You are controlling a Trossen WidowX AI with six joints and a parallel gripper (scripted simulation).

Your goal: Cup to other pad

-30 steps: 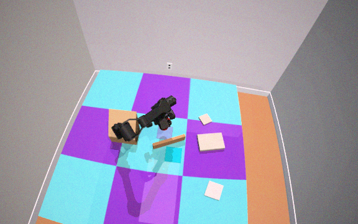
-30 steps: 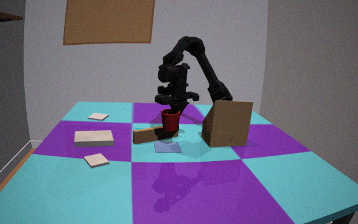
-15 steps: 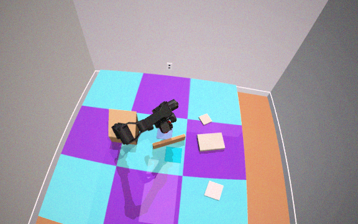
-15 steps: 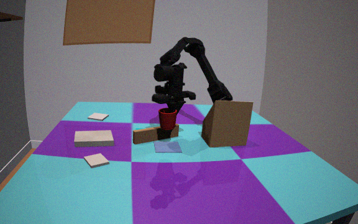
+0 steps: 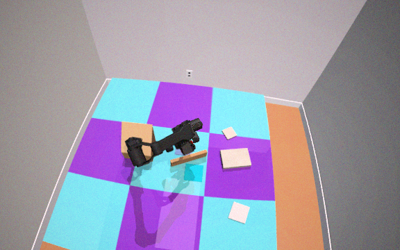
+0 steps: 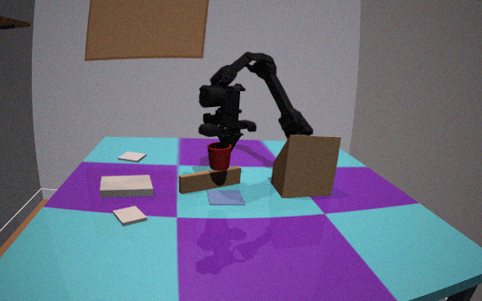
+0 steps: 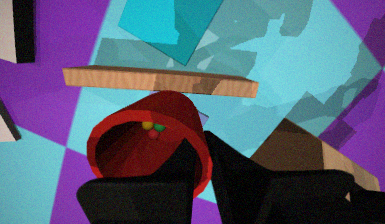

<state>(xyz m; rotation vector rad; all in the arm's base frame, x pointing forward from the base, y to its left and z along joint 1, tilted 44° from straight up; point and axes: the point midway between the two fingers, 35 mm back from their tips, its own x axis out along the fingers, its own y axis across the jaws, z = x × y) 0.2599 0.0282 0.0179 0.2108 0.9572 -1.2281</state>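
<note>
The red marble lies 30 mm to the left of my gripper tip, 30 mm below it and 30 mm ahead of it. Also, from my gripper tip: wooden bar: 100 mm below, 50 mm ahead, 10 mm to the right; yellow marble: 40 mm ahead, 30 mm to the left, 30 mm below; red cup: 30 mm ahead, 10 mm to the left.
</note>
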